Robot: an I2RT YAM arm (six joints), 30 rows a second.
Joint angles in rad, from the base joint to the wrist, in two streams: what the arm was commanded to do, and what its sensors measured. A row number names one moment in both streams.
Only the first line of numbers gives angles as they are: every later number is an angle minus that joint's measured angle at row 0.
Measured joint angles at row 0:
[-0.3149 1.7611 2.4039 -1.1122 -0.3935 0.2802]
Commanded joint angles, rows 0 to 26:
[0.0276 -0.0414 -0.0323 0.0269 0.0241 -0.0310]
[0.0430 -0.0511 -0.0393 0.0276 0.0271 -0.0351]
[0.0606 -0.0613 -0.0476 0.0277 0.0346 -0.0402]
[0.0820 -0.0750 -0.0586 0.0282 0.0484 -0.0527]
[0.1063 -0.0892 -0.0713 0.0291 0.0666 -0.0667]
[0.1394 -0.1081 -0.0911 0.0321 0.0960 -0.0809]
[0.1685 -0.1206 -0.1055 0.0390 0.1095 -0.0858]
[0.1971 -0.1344 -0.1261 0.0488 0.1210 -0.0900]
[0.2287 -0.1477 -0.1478 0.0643 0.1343 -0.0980]
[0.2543 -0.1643 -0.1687 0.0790 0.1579 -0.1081]
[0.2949 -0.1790 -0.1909 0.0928 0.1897 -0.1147]
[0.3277 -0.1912 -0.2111 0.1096 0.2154 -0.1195]
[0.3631 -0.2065 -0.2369 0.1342 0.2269 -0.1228]
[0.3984 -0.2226 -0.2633 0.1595 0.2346 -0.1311]
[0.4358 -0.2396 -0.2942 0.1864 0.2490 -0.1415]
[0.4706 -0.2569 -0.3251 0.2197 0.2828 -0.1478]
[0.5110 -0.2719 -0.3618 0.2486 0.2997 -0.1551]
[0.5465 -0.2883 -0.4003 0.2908 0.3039 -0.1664]
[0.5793 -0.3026 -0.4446 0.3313 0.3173 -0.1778]
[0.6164 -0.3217 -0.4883 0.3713 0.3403 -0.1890]
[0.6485 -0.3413 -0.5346 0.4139 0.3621 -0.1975]
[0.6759 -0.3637 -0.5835 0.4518 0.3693 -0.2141]
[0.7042 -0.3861 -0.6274 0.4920 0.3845 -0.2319]
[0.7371 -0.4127 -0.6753 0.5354 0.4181 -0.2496]
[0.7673 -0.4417 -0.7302 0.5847 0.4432 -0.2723]
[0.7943 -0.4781 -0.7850 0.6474 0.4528 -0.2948]
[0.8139 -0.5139 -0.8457 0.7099 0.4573 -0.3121]
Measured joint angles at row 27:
[0.7683 -0.4257 -0.7676 0.4662 0.3781 -0.2312]
